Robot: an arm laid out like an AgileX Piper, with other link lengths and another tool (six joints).
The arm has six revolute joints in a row. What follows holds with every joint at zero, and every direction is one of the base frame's.
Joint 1 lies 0.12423 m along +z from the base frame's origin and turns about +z.
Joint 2 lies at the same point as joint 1 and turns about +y.
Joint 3 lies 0.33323 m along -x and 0.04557 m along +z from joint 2 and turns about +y.
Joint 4 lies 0.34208 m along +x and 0.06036 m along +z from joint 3 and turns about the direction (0.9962, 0, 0.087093).
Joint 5 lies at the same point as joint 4 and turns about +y.
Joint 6 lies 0.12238 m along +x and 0.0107 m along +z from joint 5 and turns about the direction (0.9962, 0, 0.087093).
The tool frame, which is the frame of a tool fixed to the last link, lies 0.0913 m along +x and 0.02 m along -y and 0.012 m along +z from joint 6; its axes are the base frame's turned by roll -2.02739, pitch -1.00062 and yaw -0.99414 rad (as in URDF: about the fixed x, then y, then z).
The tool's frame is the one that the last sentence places.
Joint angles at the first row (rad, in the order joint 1, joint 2, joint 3, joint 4, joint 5, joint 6):
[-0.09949 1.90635 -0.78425 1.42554 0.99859 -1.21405]
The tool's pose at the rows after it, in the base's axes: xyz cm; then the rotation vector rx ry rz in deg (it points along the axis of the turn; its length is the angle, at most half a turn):
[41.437, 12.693, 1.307, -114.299, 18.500, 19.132]
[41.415, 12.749, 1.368, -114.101, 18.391, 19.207]
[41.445, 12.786, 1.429, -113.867, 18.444, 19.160]
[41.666, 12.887, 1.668, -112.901, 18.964, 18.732]
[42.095, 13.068, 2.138, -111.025, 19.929, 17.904]
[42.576, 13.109, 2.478, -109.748, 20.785, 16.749]
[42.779, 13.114, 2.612, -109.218, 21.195, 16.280]
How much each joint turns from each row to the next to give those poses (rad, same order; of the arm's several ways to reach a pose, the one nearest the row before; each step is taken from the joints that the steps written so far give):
[-0.00001 0.00001 -0.00001 0.00001 0.00001 0.00000]
[0.00001 -0.00003 0.00002 0.00089 0.00385 0.00001]
[0.00000 0.00001 0.00001 0.00349 0.00231 -0.00002]
[0.00001 0.00000 -0.00001 0.01847 0.00574 0.00001]
[0.00000 0.00001 -0.00001 0.03554 0.01137 0.00000]
[-0.00001 -0.00001 0.00002 0.03322 0.00298 -0.00597]
[0.00000 0.00001 -0.00003 0.01376 0.00075 -0.00172]

